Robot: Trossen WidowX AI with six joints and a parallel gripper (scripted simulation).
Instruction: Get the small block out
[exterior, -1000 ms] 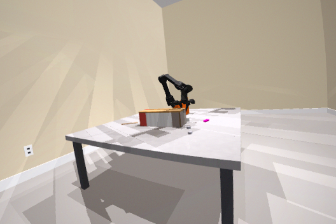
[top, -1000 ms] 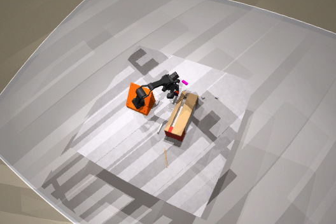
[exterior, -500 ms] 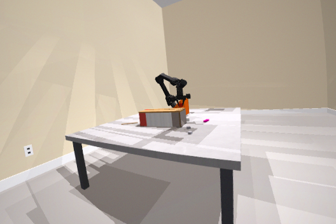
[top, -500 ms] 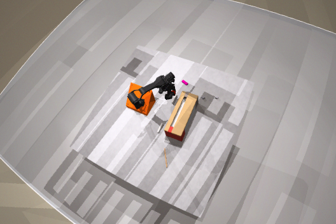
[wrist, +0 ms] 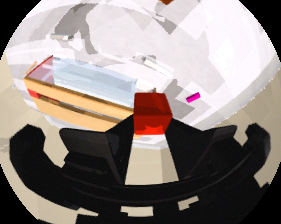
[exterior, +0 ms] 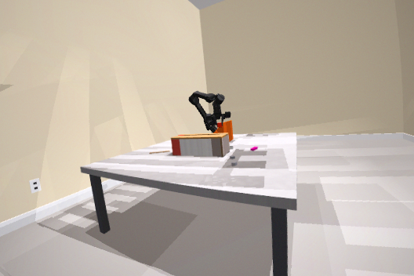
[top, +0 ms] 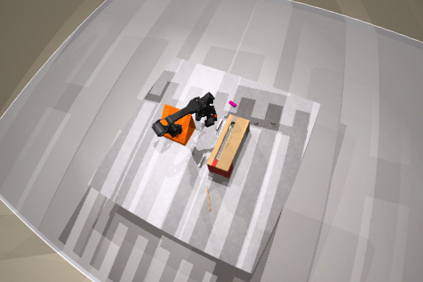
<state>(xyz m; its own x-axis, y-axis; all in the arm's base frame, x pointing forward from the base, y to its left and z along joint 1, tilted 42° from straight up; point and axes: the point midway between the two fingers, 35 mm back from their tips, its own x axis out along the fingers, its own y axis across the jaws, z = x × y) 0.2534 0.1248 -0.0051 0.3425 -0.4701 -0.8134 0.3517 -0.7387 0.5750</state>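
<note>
My gripper tip is now 1 cm past the red block, 1 cm to the left of it and 1 cm below it. From my gripper tip the other things lie so: tan box 8 cm ahead, 12 cm to the right, 11 cm below; thin wooden stick 9 cm ahead, 49 cm to the right, 17 cm below.
</note>
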